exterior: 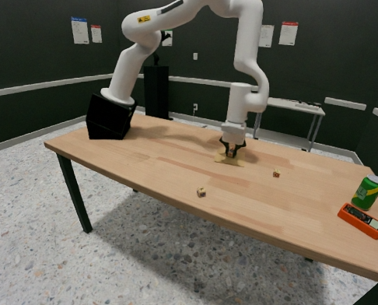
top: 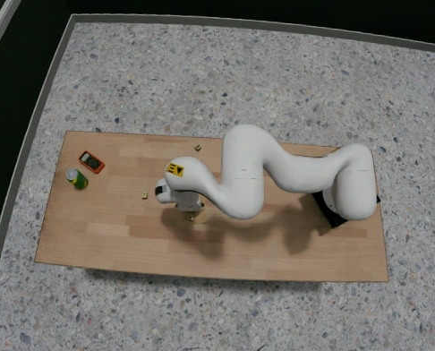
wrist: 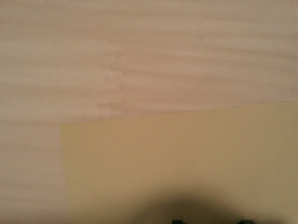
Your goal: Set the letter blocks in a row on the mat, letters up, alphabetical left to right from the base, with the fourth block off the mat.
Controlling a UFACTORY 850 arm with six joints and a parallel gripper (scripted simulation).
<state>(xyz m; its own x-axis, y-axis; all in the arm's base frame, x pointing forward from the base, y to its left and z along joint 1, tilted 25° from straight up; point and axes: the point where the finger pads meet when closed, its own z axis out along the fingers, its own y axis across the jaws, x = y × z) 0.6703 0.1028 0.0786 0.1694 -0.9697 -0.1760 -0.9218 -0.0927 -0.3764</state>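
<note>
The tan mat lies 3 cm below my hand. From my hand the other things lie so: green can (55 cm ahead, 4 cm to the right, 3 cm above); then orange meter (53 cm ahead, 15 cm to the right, 1 cm below).
</note>
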